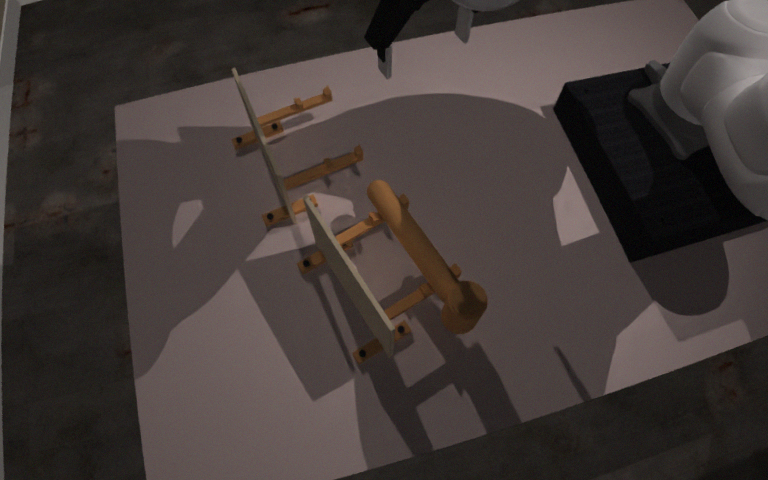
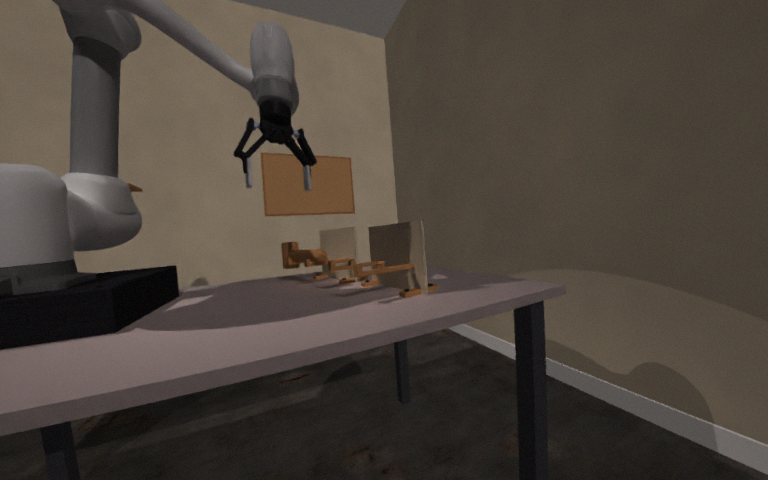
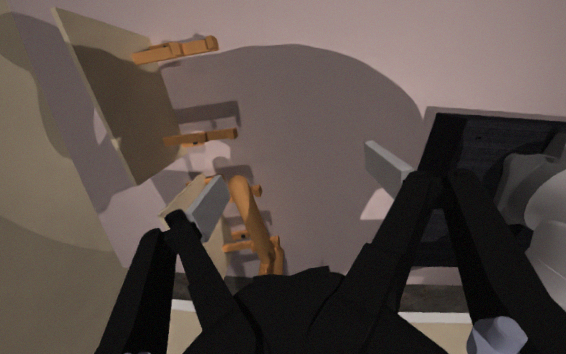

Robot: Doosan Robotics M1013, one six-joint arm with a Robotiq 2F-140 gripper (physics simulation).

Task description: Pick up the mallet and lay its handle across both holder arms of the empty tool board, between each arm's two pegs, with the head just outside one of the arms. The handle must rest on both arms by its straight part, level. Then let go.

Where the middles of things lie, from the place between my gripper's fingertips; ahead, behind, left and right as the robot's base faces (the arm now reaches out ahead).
Now: hand 10 cm short of the orange mallet [image 1: 464, 302], 24 cm to the right of it and 19 cm above it.
